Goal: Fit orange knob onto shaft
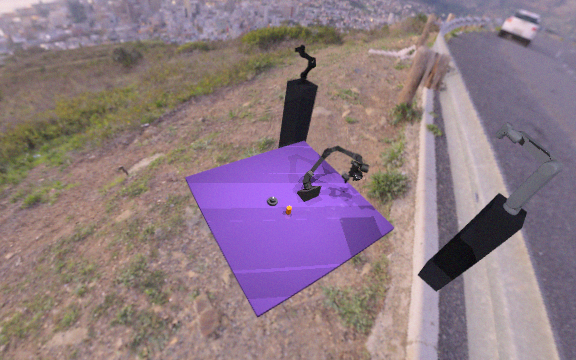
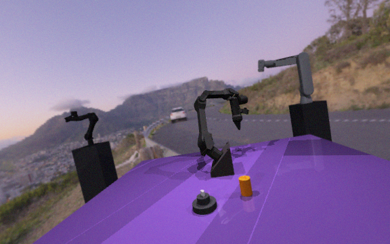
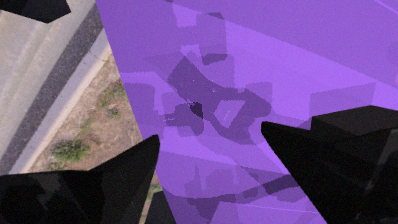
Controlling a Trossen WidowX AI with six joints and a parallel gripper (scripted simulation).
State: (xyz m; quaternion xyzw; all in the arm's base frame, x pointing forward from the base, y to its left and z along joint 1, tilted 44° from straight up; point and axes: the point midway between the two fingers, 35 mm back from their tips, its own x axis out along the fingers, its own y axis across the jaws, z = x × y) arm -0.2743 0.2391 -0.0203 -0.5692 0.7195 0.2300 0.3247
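My gripper tip is 56 cm short of the orange knob, 13 cm to the left of it and 10 cm above it. Round my gripper tip: round pedestal: 59 cm ahead, 29 cm to the right, 12 cm below.
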